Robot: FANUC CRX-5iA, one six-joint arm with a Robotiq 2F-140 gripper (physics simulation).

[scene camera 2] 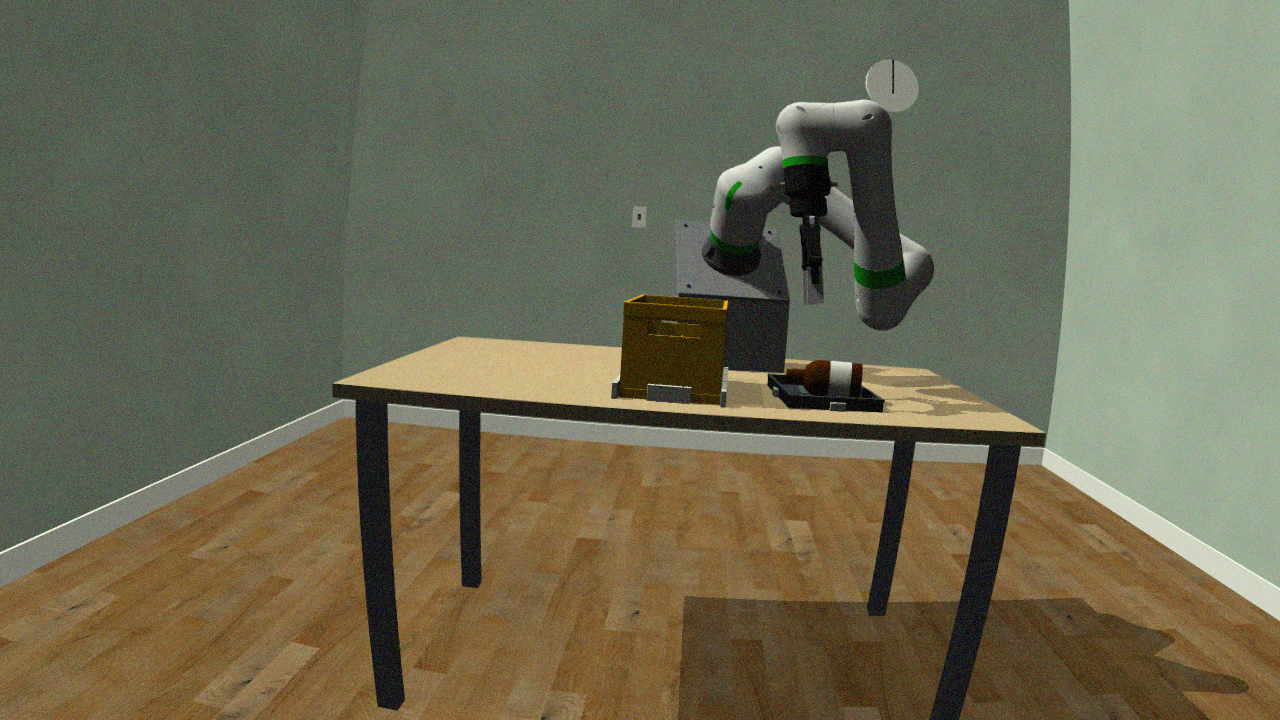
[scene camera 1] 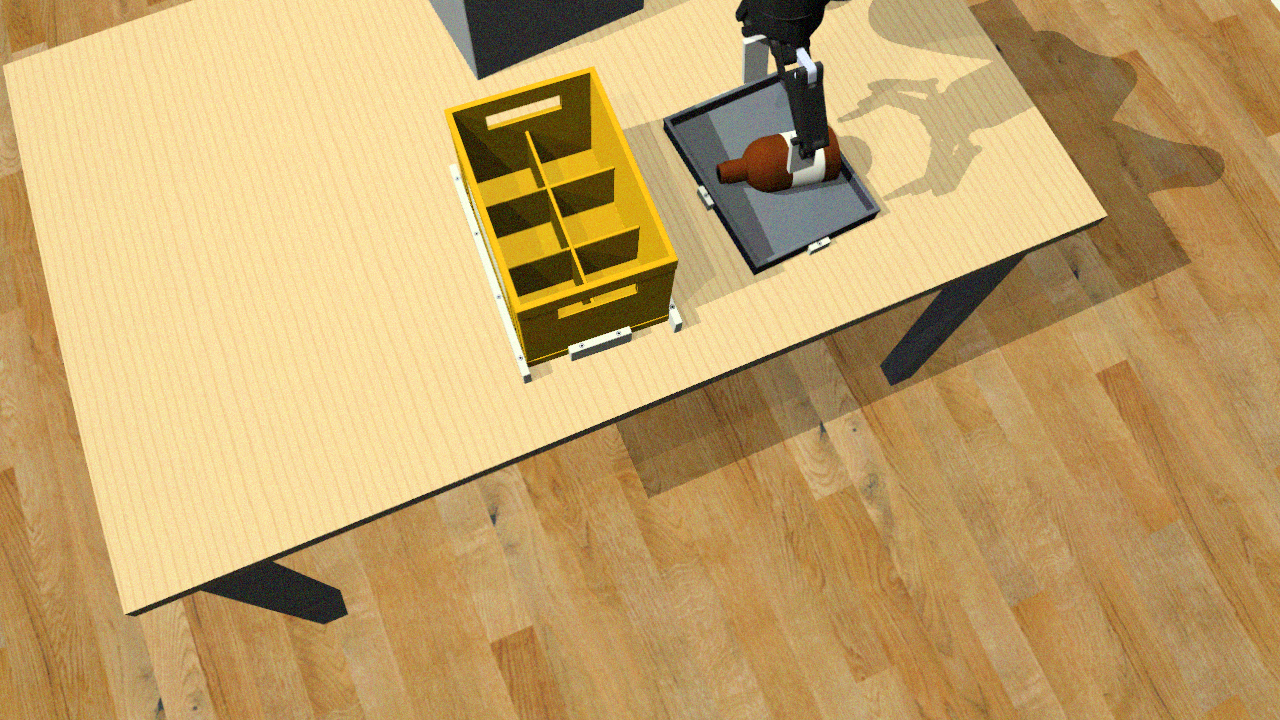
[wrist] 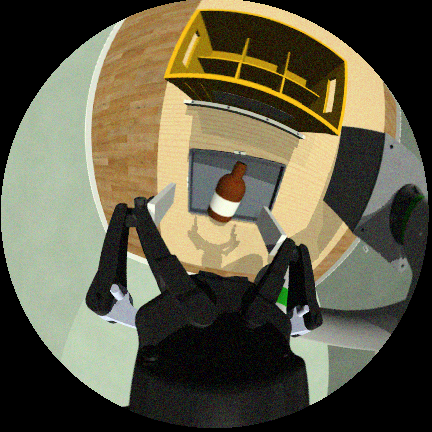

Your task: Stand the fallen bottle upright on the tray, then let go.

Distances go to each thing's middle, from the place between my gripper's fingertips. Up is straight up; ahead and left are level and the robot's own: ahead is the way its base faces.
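I find the brown bottle [scene camera 1: 763, 166] 15 cm below my hand, and it is also 3 cm to the left of my hand and 3 cm behind it.
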